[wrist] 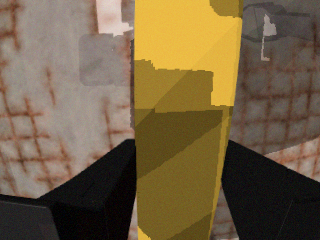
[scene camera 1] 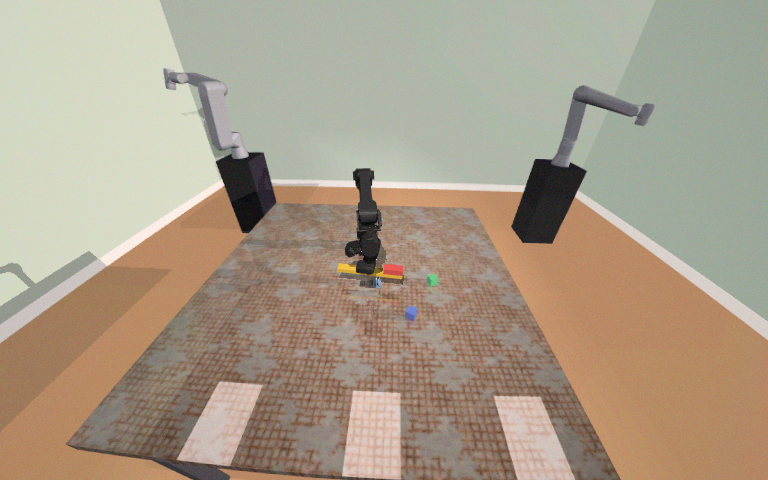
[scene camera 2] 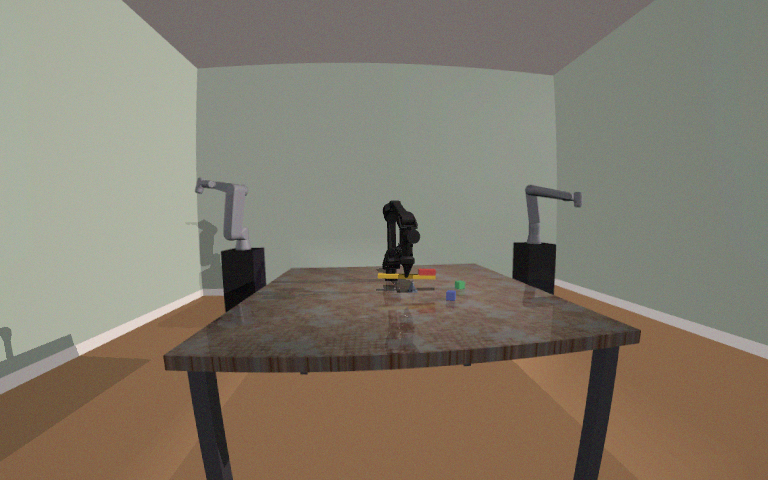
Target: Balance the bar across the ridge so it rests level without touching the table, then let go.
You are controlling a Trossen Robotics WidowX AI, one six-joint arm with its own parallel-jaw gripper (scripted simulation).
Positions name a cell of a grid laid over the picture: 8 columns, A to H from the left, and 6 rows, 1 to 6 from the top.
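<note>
What my gripper (wrist: E4) is holding is a bar (wrist: E2).
</note>
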